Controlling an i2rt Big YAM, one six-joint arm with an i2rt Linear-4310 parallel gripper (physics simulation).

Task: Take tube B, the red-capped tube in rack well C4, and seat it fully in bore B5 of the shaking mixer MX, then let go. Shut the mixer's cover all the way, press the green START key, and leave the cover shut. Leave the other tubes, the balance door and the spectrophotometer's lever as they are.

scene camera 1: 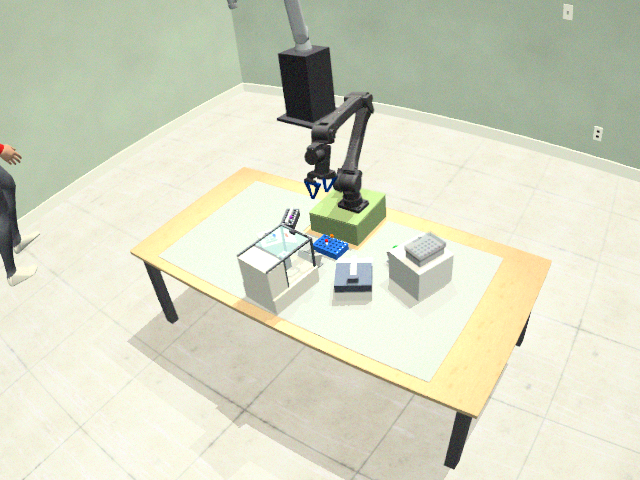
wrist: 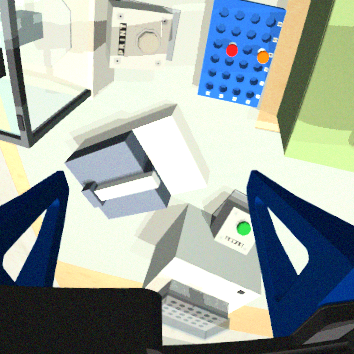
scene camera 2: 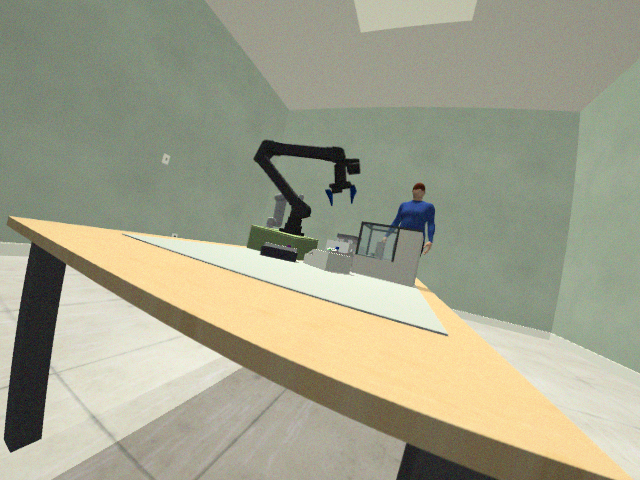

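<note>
The red-capped tube stands in the blue rack; its body is hidden by the rack. My gripper is open and empty, high above the table, fingers pointing down. In the wrist view the rack lies ahead of the fingers, at the upper right. The mixer is a pale grey box with a holed block and a green key on a side panel. Clear panels show by the block; the cover's exact position cannot be told.
An orange-capped tube stands in the rack. The glass-sided balance is left of the slate-blue spectrophotometer with its white lever. A green base block carries the arm.
</note>
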